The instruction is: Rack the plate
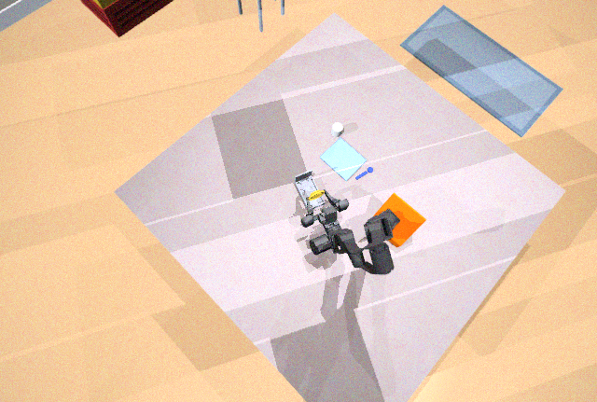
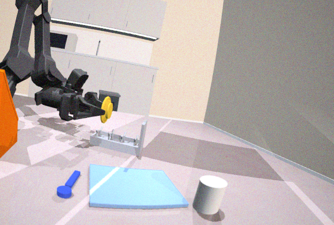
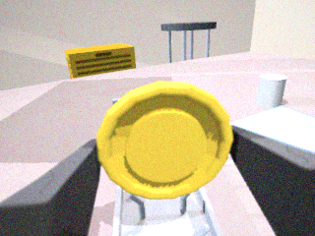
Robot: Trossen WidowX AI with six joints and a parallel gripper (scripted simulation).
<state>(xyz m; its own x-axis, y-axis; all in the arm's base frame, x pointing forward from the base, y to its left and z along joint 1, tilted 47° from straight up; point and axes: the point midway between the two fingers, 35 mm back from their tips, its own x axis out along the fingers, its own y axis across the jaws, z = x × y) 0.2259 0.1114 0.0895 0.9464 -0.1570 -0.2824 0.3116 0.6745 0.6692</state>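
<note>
My gripper tip is 60 mm above the dish rack, 30 mm short of it and 10 mm to the left of it. Round my gripper tip: pale blue board 220 mm to the right, 90 mm below, 40 mm ahead; yellow plate 10 mm behind; blue spoon 240 mm to the right, 80 mm below, 60 mm behind.
</note>
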